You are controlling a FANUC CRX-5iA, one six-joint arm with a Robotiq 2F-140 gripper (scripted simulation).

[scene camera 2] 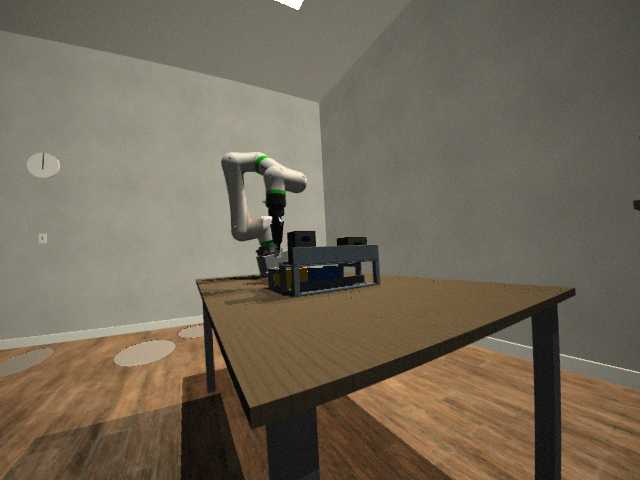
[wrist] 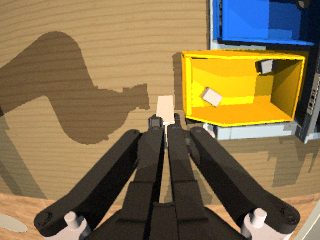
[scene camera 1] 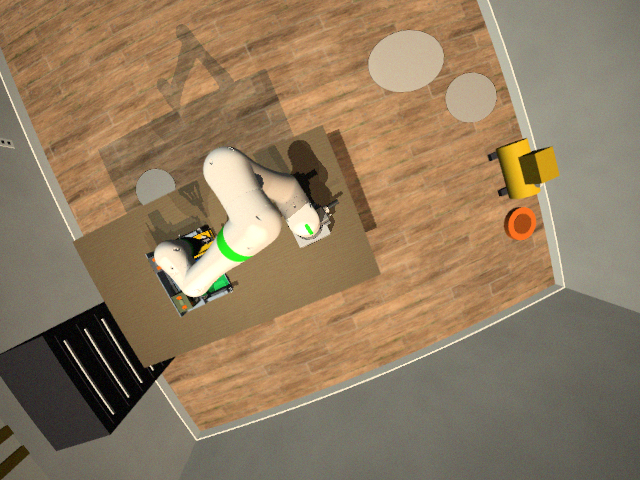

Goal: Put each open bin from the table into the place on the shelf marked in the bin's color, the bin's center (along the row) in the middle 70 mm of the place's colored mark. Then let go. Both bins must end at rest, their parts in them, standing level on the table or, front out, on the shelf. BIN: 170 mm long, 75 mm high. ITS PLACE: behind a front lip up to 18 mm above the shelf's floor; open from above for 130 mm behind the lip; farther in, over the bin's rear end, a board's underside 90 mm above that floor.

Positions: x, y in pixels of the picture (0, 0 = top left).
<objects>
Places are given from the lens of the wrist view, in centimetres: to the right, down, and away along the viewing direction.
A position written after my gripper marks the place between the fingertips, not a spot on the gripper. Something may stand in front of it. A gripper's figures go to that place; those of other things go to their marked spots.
my gripper (wrist: 165, 106): 1, -2, 22
yellow bin (wrist: 249, 97): 16, -4, 33
</objects>
